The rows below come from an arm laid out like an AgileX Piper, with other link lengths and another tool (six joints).
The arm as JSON. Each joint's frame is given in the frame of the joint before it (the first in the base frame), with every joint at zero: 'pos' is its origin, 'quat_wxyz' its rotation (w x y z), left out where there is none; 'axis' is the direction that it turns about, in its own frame. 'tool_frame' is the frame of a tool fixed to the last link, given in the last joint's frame.
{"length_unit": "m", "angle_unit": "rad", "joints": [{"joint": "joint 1", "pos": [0.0, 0.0, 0.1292], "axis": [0.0, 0.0, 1.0]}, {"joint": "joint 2", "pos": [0.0, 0.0, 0.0], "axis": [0.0, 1.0, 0.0]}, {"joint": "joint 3", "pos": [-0.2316, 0.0, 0.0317], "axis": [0.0, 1.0, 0.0]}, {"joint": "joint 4", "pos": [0.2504, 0.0, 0.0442], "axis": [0.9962, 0.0, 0.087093]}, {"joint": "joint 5", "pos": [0.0, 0.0, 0.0], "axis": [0.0, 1.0, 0.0]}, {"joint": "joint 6", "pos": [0.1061, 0.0, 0.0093], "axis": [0.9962, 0.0, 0.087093]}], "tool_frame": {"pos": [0.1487, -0.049, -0.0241], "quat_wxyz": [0.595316, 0.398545, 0.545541, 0.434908]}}
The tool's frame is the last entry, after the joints.
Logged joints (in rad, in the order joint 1, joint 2, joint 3, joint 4, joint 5, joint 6), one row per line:
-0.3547, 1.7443, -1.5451, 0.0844, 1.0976, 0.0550
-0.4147, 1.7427, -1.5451, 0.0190, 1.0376, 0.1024
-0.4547, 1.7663, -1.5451, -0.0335, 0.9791, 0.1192
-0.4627, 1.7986, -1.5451, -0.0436, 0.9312, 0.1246
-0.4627, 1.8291, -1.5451, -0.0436, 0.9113, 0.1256
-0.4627, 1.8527, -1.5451, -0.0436, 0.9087, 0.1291
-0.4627, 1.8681, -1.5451, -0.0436, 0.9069, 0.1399
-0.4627, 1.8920, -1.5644, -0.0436, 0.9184, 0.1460
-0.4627, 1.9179, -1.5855, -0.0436, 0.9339, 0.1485
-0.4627, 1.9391, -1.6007, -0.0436, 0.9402, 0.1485
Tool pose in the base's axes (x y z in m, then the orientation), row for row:
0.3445, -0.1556, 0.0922, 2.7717, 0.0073, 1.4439
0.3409, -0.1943, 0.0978, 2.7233, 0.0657, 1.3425
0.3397, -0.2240, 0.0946, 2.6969, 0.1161, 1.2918
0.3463, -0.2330, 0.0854, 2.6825, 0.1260, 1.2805
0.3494, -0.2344, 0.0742, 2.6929, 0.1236, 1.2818
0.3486, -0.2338, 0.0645, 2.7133, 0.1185, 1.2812
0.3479, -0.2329, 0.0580, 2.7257, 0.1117, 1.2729
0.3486, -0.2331, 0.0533, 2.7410, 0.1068, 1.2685
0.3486, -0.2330, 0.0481, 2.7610, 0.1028, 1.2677
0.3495, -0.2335, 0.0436, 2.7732, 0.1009, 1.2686
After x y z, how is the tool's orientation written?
As angles about the fixed x, y, z axes (roll, pitch, yaw), in radians.
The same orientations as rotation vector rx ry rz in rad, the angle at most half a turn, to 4 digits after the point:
2.1296, 1.8777, 0.3432
2.1484, 1.7311, 0.2932
2.1408, 1.6582, 0.2428
2.1333, 1.6386, 0.2394
2.1413, 1.6449, 0.2345
2.1597, 1.6538, 0.2242
2.1791, 1.6505, 0.2199
2.1965, 1.6529, 0.2123
2.2140, 1.6614, 0.2010
2.2233, 1.6682, 0.1938

